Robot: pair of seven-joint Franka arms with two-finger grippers.
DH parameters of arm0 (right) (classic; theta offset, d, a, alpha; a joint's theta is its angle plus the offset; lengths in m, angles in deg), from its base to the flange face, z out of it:
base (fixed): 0 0 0 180
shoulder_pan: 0 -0.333 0 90
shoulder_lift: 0 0 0 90
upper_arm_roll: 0 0.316 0.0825 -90
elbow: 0 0 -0.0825 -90
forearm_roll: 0 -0.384 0 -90
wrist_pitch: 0 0 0.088 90
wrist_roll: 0 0.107 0 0
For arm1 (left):
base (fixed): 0 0 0 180
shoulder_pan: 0 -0.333 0 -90
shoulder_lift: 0 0 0 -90
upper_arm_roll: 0 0.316 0.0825 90
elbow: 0 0 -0.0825 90
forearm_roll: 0 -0.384 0 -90
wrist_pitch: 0 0 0.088 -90
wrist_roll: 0 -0.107 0 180
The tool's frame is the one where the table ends.
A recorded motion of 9 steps. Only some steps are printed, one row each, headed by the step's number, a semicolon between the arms.
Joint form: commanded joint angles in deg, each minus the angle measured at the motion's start. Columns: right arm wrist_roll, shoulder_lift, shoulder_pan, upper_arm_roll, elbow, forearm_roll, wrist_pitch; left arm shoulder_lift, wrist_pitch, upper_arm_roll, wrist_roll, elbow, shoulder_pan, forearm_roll.
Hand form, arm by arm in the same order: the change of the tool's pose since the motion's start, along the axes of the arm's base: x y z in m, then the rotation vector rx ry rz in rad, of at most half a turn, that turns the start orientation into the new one. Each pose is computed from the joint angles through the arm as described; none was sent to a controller.
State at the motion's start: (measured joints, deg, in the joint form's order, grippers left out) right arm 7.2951 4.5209 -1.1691 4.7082 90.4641 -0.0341 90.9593; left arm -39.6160 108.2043 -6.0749 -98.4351 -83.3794 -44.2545 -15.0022
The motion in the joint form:
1: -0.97 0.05 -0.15 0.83 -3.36 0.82 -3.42; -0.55 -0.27 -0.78 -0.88 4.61 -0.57 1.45
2: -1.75 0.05 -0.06 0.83 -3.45 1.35 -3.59; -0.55 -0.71 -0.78 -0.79 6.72 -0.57 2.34
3: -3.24 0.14 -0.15 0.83 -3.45 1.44 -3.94; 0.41 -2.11 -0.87 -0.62 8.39 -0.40 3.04
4: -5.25 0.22 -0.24 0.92 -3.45 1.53 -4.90; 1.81 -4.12 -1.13 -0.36 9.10 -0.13 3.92
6: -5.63 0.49 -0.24 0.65 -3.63 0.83 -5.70; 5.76 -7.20 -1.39 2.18 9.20 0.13 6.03
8: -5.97 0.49 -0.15 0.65 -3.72 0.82 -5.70; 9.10 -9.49 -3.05 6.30 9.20 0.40 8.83
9: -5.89 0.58 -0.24 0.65 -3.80 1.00 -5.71; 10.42 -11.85 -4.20 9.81 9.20 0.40 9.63
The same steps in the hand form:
1: -0.0042 0.0073 0.0222 -0.0120 0.0005 0.0344; 0.0144 0.0118 0.0281 0.0143 -0.0704 0.0041
2: -0.0043 0.0054 0.0227 -0.0204 0.0011 0.0466; 0.0198 0.0166 0.0439 0.0232 -0.1006 0.0165
3: -0.0046 0.0060 0.0214 -0.0206 0.0089 0.0741; 0.0240 0.0169 0.0673 0.0312 -0.1223 0.0254
4: -0.0063 0.0074 0.0193 -0.0205 0.0274 0.1122; 0.0264 0.0109 0.0880 0.0242 -0.1309 0.0329
6: -0.0064 0.0060 0.0169 -0.0086 0.0438 0.1138; 0.0247 -0.0010 0.1338 0.0229 -0.1596 0.0865
8: -0.0063 0.0051 0.0177 -0.0077 0.0423 0.1181; 0.0319 -0.0257 0.1725 0.0025 -0.2037 0.1465
9: -0.0059 0.0057 0.0174 -0.0109 0.0424 0.1183; 0.0334 -0.0401 0.1861 -0.0118 -0.1964 0.1957

